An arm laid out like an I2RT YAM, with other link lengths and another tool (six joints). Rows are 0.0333 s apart.
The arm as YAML. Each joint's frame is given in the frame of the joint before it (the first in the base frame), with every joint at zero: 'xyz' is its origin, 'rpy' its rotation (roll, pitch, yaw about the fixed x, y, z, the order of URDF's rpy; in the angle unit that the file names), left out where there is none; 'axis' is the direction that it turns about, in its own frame. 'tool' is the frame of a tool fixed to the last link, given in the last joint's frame.
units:
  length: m
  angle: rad
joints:
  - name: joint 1
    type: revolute
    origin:
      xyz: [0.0, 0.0, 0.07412]
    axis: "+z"
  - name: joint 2
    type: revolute
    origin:
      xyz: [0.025, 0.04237, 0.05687]
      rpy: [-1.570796, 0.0, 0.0]
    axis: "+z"
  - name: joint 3
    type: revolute
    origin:
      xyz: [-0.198, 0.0, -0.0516]
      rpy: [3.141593, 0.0, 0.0]
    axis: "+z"
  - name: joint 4
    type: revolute
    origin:
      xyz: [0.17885, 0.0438, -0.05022]
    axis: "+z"
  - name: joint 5
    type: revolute
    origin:
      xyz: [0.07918, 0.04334, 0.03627]
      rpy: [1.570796, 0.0, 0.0]
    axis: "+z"
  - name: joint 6
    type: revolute
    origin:
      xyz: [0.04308, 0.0, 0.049]
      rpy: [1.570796, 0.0, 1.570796]
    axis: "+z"
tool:
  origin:
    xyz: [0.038, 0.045, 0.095]
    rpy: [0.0, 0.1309, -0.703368]
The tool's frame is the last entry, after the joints.
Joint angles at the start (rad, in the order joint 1, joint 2, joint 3, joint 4, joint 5, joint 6):
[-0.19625 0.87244 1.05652 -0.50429 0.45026 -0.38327]
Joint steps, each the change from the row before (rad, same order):
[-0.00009 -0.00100 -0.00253 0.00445 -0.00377 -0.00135]
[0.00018 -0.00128 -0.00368 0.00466 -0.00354 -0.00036]
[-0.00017 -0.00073 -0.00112 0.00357 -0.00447 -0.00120]
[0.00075 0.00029 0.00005 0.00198 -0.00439 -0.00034]
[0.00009 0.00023 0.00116 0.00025 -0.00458 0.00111]
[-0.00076 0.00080 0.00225 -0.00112 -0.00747 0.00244]
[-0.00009 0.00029 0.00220 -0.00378 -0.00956 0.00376]
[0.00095 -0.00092 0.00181 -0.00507 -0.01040 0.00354]
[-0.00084 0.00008 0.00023 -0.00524 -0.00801 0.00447]
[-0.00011 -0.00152 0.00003 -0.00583 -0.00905 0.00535]
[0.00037 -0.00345 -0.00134 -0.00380 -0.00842 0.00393]
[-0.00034 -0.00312 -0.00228 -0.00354 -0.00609 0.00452]
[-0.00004 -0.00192 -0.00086 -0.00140 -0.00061 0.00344]
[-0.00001 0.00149 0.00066 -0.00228 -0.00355 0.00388]
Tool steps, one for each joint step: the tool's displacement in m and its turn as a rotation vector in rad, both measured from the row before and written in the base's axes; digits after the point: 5 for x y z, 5 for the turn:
[0.00065 0.00021 0.00003 -0.00043 -0.00230 0.00387]
[0.00063 0.00028 -0.00030 0.00037 -0.00222 0.00365]
[0.00070 0.00026 0.00028 -0.00018 -0.00268 0.00442]
[0.00084 0.00046 0.00016 0.00072 -0.00177 0.00502]
[0.00062 0.00041 0.00017 0.00199 -0.00207 0.00415]
[0.00081 0.00052 0.00003 0.00404 -0.00217 0.00568]
[0.00085 0.00093 -0.00045 0.00613 -0.00087 0.00797]
[0.00080 0.00128 -0.00056 0.00635 -0.00030 0.00985]
[0.00036 0.00072 -0.00130 0.00693 0.00205 0.00550]
[0.00029 0.00106 -0.00122 0.00784 0.00073 0.00692]
[0.00018 0.00109 -0.00084 0.00606 -0.00097 0.00720]
[-0.00014 0.00075 -0.00114 0.00602 -0.00013 0.00409]
[-0.00034 0.00022 -0.00033 0.00299 -0.00152 -0.00049]
[0.00039 0.00043 -0.00078 0.00482 0.00079 0.00218]

